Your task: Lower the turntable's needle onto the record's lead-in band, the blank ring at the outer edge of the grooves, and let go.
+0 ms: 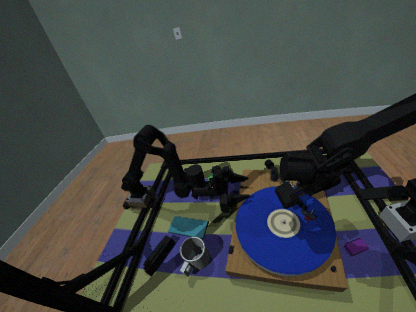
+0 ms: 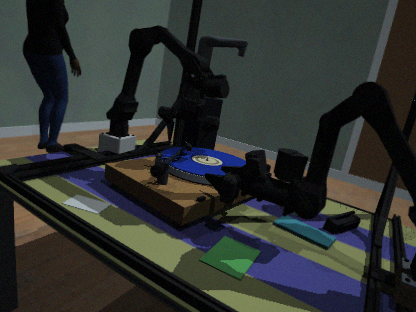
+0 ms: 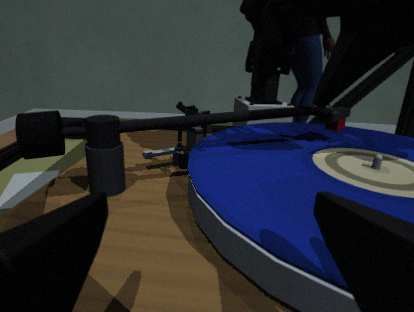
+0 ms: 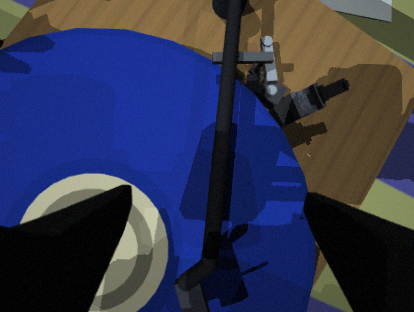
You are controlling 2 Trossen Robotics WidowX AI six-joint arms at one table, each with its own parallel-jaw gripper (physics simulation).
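Frame: origin at the left arm's base, x right, y ahead, z up, level; centimetres.
Where they show: left gripper, fingertip midpoint: [image 1: 248, 186] [image 2: 213, 171] [image 3: 213, 202]; right gripper, fingertip midpoint: [image 1: 298, 195] [image 2: 183, 144] [image 3: 282, 96] [image 4: 220, 197]; left arm's base at its link origin: [image 1: 138, 192]; right arm's base at its link origin: [image 1: 411, 215] [image 2: 118, 134] [image 3: 263, 101].
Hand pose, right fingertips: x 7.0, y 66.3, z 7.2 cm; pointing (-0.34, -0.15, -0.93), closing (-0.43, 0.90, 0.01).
Things, the pixels of their centre, and the offset from my right fingertips. "*": a spot on its surface instead.
- blue record at the middle of its body: [image 4: 91, 249] [image 3: 375, 168] [image 2: 207, 160] [image 1: 283, 222] dy -5.2, dx +7.1, dz -4.5 cm
- black tonearm at the middle of its body: [image 4: 225, 87] [image 3: 217, 122] [image 2: 175, 156] [image 1: 286, 186] dy -2.4, dx -5.7, dz -2.1 cm
- bracket at a spot on its surface: [image 4: 270, 60] [image 3: 183, 119] * dy -0.7, dx -8.8, dz -2.4 cm
- grey mug at the middle of its body: [image 1: 193, 256] dy -33.5, dx +17.8, dz -9.0 cm
- teal block at the middle of its body: [image 2: 304, 230] [image 1: 188, 226] dy -39.9, dx +4.9, dz -13.3 cm
- black object at the middle of its body: [image 2: 344, 222] [image 1: 158, 254] dy -48.0, dx +17.5, dz -12.1 cm
A blue record [image 1: 260, 245] [image 3: 250, 190] [image 4: 60, 115] with a cream label lies on the wooden turntable [image 1: 290, 282] [image 2: 145, 185] [image 3: 140, 225]. The black tonearm [image 3: 215, 118] [image 4: 222, 145] reaches over the record. Its red cartridge [image 3: 335, 124] is over the grooves, between label and outer edge, and looks raised above the surface; the needle tip is too small to see. My right gripper [image 4: 220, 197] is open above the record, its fingers on either side of the tonearm without gripping it. My left gripper [image 1: 242, 188] [image 3: 213, 202] is open and empty at the turntable's side.
The lift and rest bracket [image 3: 192, 125] [image 4: 270, 60] stands beside the record near the tonearm's base. A grey mug [image 1: 197, 259], a teal block [image 1: 189, 226] [image 2: 305, 232] and a black object [image 1: 159, 255] [image 2: 341, 222] lie on one side. Green [image 2: 232, 256] and white [image 2: 87, 203] sheets lie in front.
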